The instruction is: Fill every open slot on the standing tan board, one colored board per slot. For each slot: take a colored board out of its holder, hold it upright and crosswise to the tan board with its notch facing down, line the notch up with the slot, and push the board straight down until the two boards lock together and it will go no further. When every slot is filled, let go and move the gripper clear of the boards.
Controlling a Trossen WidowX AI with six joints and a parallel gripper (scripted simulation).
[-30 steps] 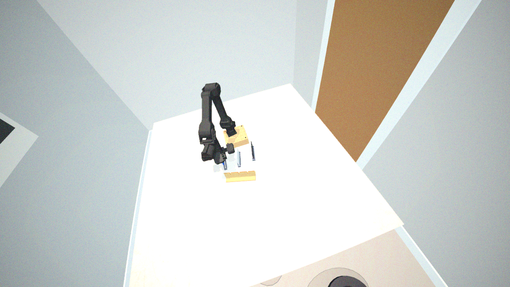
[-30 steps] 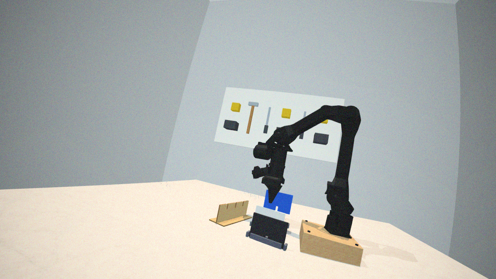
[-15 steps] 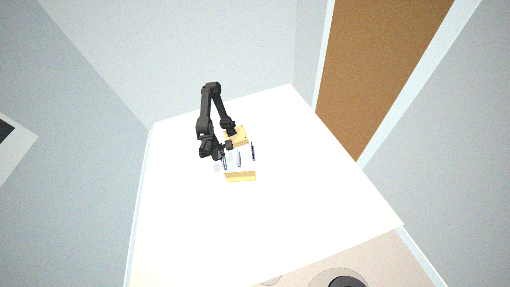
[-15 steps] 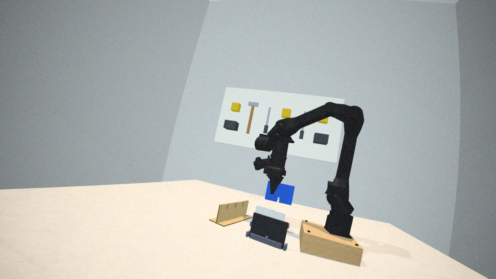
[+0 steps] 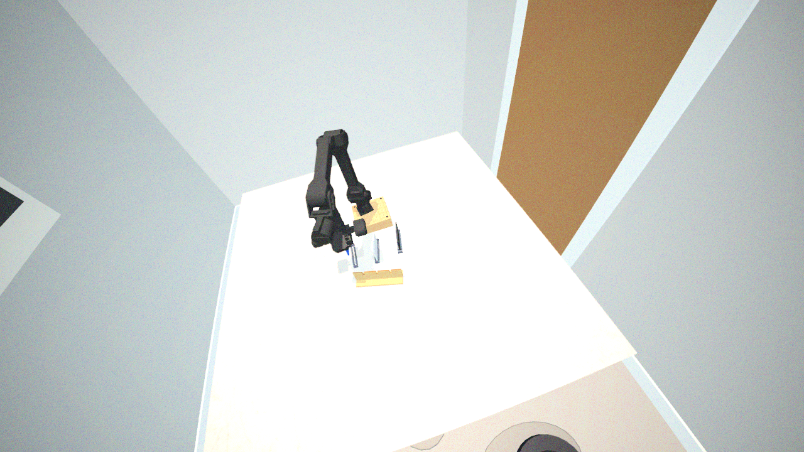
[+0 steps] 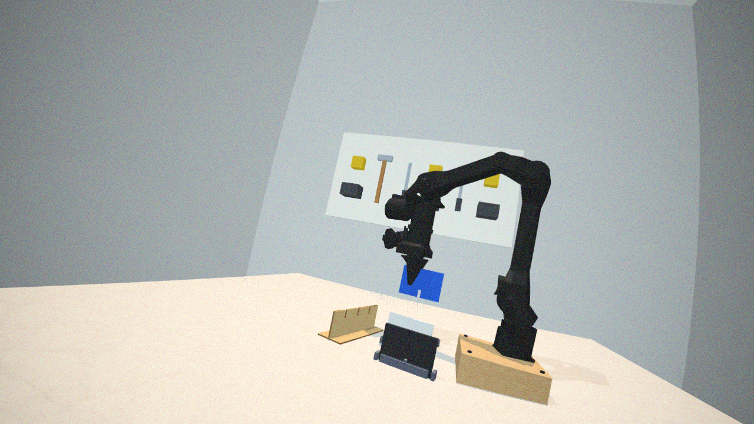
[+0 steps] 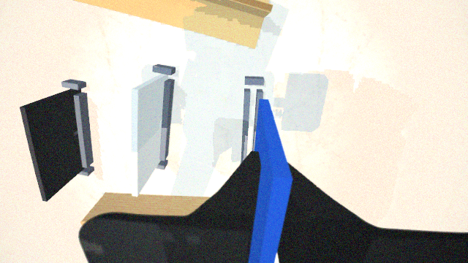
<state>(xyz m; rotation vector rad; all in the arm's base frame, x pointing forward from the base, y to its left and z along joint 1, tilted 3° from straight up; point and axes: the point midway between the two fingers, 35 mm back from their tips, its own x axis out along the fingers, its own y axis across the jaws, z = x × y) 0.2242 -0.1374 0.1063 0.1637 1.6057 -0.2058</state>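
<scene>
The tan board lies 11 cm ahead of my gripper tip, 10 cm below it and 6 cm to the left of it. Round my gripper tip: blue board 3 cm behind, 1 cm to the left; black board 20 cm to the left, 10 cm below, 1 cm behind.
</scene>
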